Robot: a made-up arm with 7 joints.
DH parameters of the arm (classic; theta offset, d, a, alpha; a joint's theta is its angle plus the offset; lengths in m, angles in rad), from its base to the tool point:
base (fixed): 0 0 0 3.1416
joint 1: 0 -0.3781 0 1.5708
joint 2: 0 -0.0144 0 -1.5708
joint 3: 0 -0.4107 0 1.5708
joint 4: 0 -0.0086 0 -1.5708
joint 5: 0 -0.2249 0 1.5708
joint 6: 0 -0.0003 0 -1.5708
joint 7: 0 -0.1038 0 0
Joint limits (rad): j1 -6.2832..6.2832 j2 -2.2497..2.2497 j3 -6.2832..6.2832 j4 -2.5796..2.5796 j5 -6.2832..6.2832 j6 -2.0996..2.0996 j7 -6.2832..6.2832
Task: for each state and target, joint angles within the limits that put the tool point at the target. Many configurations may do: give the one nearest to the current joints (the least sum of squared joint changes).
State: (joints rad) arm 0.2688 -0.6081 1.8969 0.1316 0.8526 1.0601 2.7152
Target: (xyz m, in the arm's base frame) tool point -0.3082 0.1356 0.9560
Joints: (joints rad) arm 0.5255 -0.3632 1.9819 0.0139 0.9251 1.3339 2.7152
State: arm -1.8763 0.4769 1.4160 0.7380 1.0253 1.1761 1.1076
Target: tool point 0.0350 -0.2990 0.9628
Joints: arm -1.2580 -0.2446 1.7596 0.3997 1.2049 1.2588 1.1076
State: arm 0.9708 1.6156 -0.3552 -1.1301 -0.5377 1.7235 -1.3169
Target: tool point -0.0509 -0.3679 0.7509
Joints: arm 1.4714 1.1915 -0.5523 -1.6738 -0.6040 1.6993 -1.3169
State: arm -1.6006 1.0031 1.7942 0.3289 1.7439 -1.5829 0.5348
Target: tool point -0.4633 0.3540 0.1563
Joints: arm -2.5134 1.7835 1.6430 -0.0307 1.5670 -1.7539 0.5348
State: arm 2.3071 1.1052 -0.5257 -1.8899 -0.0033 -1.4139 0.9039
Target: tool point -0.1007 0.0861 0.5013
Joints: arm 2.9827 0.9632 -0.7763 -2.4720 -0.1776 -1.0958 0.9039
